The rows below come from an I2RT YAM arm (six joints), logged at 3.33 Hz.
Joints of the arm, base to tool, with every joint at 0 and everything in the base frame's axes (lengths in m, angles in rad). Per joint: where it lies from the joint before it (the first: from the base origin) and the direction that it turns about. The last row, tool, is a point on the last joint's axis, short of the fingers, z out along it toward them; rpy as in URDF.
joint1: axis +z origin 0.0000 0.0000 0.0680
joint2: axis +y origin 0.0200 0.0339 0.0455
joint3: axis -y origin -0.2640 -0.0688 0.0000
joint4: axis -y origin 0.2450 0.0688 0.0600
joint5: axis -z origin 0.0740 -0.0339 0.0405
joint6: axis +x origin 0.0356 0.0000 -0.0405
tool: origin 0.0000 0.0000 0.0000 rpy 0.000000 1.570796 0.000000
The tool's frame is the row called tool.
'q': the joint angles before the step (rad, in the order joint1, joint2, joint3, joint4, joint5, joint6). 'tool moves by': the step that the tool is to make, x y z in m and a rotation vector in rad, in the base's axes. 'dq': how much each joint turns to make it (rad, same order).
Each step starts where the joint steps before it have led.
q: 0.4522, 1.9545, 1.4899, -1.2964, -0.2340, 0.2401
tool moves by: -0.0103, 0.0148, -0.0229, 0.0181, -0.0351, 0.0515
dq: 0.0521, 0.0000, -0.0913, 0.1309, 0.0000, 0.0006
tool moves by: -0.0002, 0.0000, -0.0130, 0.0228, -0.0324, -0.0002
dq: -0.0002, 0.0001, -0.0523, 0.0917, -0.0043, -0.0005
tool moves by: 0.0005, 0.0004, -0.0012, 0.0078, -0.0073, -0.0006
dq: 0.0000, -0.0002, -0.0049, 0.0150, -0.0033, 0.0002
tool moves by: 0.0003, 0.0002, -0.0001, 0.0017, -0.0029, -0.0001
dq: 0.0001, 0.0001, -0.0002, 0.0036, -0.0001, 0.0002
